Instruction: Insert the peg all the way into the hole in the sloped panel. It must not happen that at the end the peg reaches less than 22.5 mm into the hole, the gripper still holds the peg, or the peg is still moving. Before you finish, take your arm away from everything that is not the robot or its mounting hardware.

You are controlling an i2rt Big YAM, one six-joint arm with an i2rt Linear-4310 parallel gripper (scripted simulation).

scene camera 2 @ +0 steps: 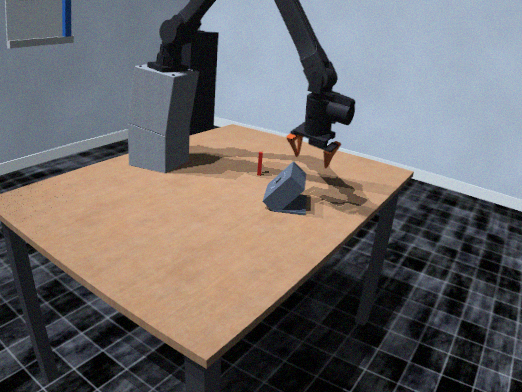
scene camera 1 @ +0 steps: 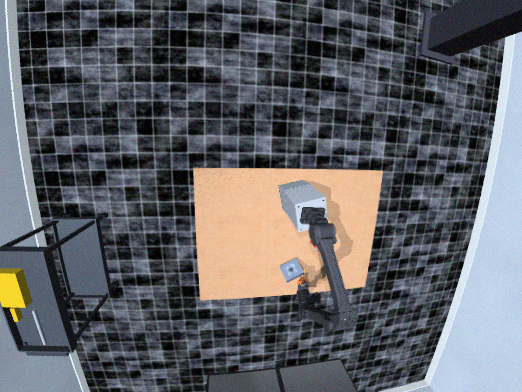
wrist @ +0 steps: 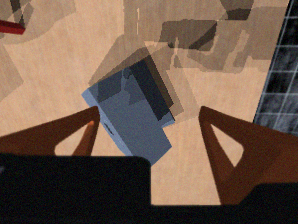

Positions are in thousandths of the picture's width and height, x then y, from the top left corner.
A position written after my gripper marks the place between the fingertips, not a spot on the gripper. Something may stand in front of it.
In view: my gripper (scene camera 2: 597, 412).
My gripper shows as well in the wrist view (wrist: 502, 498).
